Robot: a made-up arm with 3 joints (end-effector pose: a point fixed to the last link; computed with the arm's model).
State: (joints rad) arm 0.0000 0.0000 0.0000
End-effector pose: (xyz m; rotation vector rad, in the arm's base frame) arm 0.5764 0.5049 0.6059 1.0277 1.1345 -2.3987
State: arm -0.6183 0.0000 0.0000
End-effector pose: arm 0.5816 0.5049 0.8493 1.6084 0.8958 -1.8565
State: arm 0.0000 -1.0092 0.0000
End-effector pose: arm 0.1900 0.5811 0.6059 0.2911 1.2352 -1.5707
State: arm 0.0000 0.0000 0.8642
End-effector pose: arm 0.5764 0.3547 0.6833 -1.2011 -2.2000 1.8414
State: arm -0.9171 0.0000 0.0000
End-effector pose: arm 0.5312 0.5049 0.9572 1.8237 0.7628 -1.5596
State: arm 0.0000 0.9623 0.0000
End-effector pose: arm 0.7198 0.1563 0.6059 -1.3555 -0.5003 2.1923
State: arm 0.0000 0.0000 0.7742
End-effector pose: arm 0.5764 0.3728 0.6817 1.2127 2.1337 -1.9557
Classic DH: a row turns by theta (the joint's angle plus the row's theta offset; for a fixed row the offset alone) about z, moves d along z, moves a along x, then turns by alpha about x. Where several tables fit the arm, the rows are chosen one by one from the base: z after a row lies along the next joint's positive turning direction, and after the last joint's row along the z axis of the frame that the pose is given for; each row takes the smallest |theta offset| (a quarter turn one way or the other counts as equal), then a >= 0, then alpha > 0; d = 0 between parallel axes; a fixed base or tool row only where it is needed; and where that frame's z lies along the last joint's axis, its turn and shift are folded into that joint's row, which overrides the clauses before.
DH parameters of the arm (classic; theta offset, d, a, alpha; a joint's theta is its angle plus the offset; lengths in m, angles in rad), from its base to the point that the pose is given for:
base (fixed): 0 0.7358 0.198 -1.5708
joint 1: 0 0.1932 0.1162 -1.5708
joint 2: -1.5708 0.254 0.1527 -1.5708
joint 3: 1.0538 0.2202 0.1865 -2.0707
tool (fixed): 2.2158 -0.0876 0 0

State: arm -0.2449 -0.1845 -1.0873
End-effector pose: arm 0.5826 0.5721 0.4845 0.8759 -0.3057 -2.1665
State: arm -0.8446 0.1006 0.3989
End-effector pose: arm 0.5233 0.4166 0.9849 1.8364 1.2795 -1.3877
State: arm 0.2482 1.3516 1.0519
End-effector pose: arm 0.4697 -0.0358 0.6109 -1.8180 -0.7683 1.1809
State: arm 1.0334 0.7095 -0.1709
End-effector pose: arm 0.3332 0.2731 0.1989 0.1498 -0.2577 2.7092
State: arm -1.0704 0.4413 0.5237
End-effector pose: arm 0.4731 0.2877 1.0992 2.2510 1.3752 -0.9761
